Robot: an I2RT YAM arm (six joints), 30 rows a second.
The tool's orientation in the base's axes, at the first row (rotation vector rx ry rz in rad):
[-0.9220 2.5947 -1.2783]
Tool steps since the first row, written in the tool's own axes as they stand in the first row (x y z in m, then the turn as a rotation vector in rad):
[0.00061 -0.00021 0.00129 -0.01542 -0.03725 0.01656]
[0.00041 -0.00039 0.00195 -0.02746 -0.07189 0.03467]
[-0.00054 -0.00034 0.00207 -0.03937 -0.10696 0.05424]
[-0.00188 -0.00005 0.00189 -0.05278 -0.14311 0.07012]
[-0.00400 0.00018 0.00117 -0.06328 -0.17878 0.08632]
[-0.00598 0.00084 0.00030 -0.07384 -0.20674 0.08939]
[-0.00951 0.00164 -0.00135 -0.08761 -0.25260 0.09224]
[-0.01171 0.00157 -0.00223 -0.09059 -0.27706 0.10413]
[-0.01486 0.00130 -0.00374 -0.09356 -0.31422 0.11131]
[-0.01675 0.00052 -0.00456 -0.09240 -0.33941 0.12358]
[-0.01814 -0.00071 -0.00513 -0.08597 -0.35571 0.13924]
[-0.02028 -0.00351 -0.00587 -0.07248 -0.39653 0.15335]
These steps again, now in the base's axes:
[0.00005 -0.00132 -0.00057 0.03584 -0.01991 0.01478]
[0.00053 -0.00175 -0.00089 0.06825 -0.04158 0.02716]
[0.00131 -0.00127 -0.00116 0.10125 -0.06453 0.03895]
[0.00220 -0.00026 -0.00148 0.13471 -0.08459 0.05367]
[0.00356 0.00153 -0.00154 0.16569 -0.10630 0.06830]
[0.00455 0.00354 -0.00181 0.18854 -0.11539 0.08555]
[0.00647 0.00703 -0.00193 0.22239 -0.13082 0.11584]
[0.00798 0.00884 -0.00168 0.24049 -0.14861 0.12607]
[0.01014 0.01152 -0.00103 0.26296 -0.16904 0.14884]
[0.01176 0.01278 -0.00023 0.27818 -0.18976 0.16006]
[0.01327 0.01339 0.00083 0.28609 -0.21165 0.16330]
[0.01607 0.01380 0.00305 0.29934 -0.24778 0.18709]

